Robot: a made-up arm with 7 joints. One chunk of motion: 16 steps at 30 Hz.
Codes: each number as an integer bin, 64 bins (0 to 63) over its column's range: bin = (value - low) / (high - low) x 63, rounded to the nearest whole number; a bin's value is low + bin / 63 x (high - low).
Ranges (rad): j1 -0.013..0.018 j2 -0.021..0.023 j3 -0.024..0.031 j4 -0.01..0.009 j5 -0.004..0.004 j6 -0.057..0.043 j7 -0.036..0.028
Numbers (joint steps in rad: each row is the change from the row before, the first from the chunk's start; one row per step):
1: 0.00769 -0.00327 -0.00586 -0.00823 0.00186 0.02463 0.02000
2: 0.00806 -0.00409 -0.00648 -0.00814 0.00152 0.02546 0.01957
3: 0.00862 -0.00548 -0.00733 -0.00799 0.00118 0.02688 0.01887
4: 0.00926 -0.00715 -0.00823 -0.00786 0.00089 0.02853 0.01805
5: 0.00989 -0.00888 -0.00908 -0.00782 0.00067 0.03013 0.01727
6: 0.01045 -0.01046 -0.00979 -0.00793 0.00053 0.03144 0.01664
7: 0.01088 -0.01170 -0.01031 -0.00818 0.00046 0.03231 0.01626
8: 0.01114 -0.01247 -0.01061 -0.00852 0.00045 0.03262 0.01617
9: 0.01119 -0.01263 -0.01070 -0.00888 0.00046 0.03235 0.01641
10: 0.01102 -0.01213 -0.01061 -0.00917 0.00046 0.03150 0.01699
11: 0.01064 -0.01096 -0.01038 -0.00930 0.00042 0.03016 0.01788
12: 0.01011 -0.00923 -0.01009 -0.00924 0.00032 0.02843 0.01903
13: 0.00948 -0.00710 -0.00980 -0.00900 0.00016 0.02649 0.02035
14: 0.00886 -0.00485 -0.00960 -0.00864 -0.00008 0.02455 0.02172
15: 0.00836 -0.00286 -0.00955 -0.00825 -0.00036 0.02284 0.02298
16: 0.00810 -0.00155 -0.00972 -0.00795 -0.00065 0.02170 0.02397
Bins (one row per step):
1: 42 25 21 6 46 51 55
2: 43 24 20 6 43 52 55
3: 44 22 19 7 41 53 54
4: 45 20 18 7 39 54 53
5: 47 17 17 7 37 55 52
6: 48 15 16 7 36 56 52
7: 49 13 16 6 35 56 51
8: 49 12 15 5 35 56 51
9: 49 12 15 4 35 56 52
10: 49 13 15 3 35 56 52
11: 48 14 16 2 35 55 53
12: 47 17 16 3 34 54 54
13: 46 20 16 3 33 53 55
14: 44 23 16 5 31 51 57
15: 43 26 17 6 29 50 58
16: 43 28 16 7 26 50 59

